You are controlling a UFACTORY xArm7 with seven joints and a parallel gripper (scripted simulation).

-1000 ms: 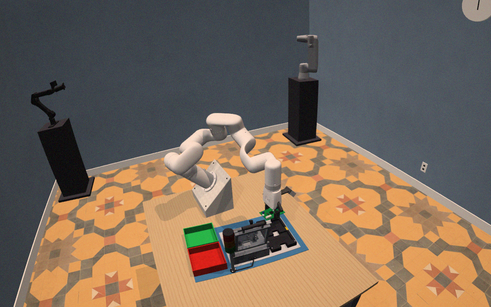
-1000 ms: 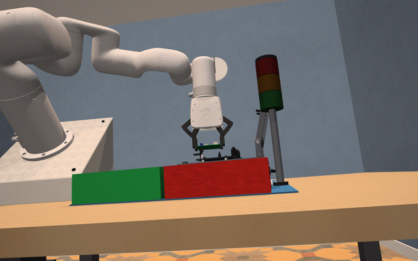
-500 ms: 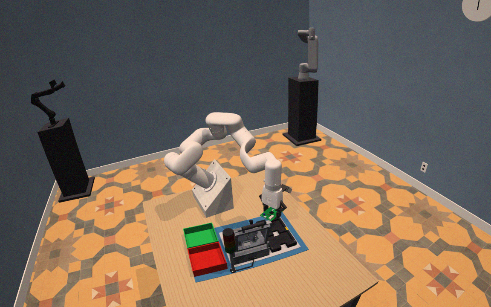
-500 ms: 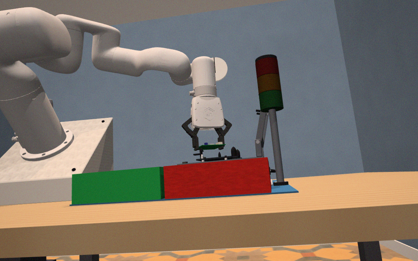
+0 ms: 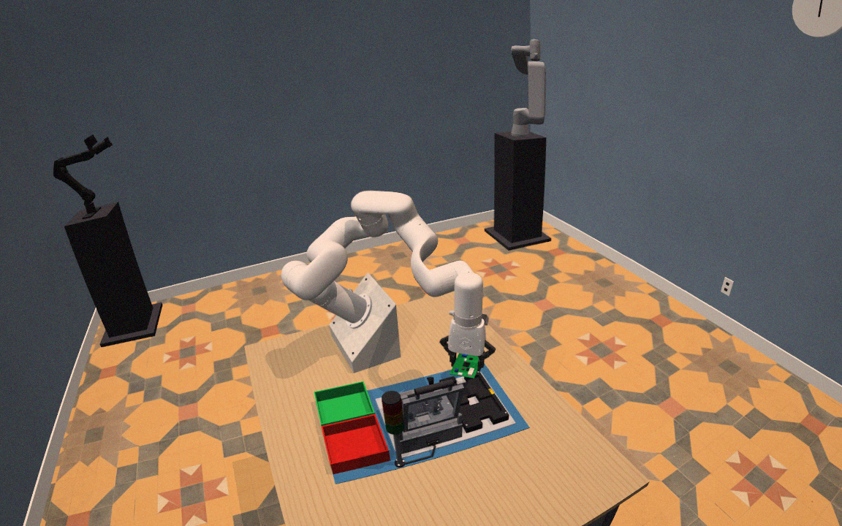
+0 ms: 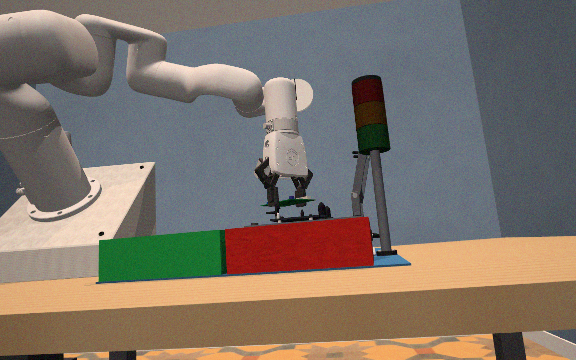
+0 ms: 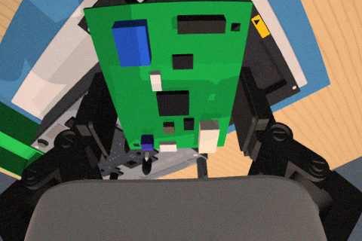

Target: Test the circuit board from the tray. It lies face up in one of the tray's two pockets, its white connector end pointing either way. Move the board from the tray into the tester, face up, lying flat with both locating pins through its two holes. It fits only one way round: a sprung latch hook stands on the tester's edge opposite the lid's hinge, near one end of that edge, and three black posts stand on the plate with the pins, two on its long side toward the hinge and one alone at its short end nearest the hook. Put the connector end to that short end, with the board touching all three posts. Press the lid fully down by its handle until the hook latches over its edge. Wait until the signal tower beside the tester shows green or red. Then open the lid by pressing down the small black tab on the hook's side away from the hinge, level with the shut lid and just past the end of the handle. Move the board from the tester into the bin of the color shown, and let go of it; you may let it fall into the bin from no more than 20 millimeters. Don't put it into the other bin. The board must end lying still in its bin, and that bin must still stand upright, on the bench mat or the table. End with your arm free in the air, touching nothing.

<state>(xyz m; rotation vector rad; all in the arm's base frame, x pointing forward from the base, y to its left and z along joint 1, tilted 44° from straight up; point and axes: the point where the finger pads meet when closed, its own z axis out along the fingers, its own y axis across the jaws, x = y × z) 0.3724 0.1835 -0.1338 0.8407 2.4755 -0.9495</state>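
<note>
The green circuit board lies right at my hand. The rest, counted from my hand: tester plate 17 cm to the right, 6 cm ahead, 5 cm below; then tester lid 18 cm to the right, 18 cm ahead, 6 cm above; then black latch tab 11 cm to the right, 3 cm below, 1 cm behind.
</note>
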